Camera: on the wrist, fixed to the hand. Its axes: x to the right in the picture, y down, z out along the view.
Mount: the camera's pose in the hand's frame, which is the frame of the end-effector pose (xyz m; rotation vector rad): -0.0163 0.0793 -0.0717 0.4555 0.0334 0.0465
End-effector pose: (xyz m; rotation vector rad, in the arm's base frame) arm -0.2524 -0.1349 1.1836 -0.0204 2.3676 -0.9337
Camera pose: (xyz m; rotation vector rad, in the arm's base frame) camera -0.2615 -0.0271 1.1839 0.2282 2.1215 -1.4351
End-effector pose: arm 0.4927 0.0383 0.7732 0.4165 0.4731 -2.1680
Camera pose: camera 0.5752 0.0386 0.7032 0.7038 -0.0210 -2.2189
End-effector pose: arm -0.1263 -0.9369 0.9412 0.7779 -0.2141 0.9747
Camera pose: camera -0.2117 -0.8737 0.9211 1.1747 0.0232 1.0955
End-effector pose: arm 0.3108 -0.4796 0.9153 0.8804 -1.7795 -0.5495
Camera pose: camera 0.3564 -0.4144 0.9886 1.1438 -1.9225 -0.0935
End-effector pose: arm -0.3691 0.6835 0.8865 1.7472 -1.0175 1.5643
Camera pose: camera -0.4751 0.7021 0.8755 1.9916 -0.7256 1.9630
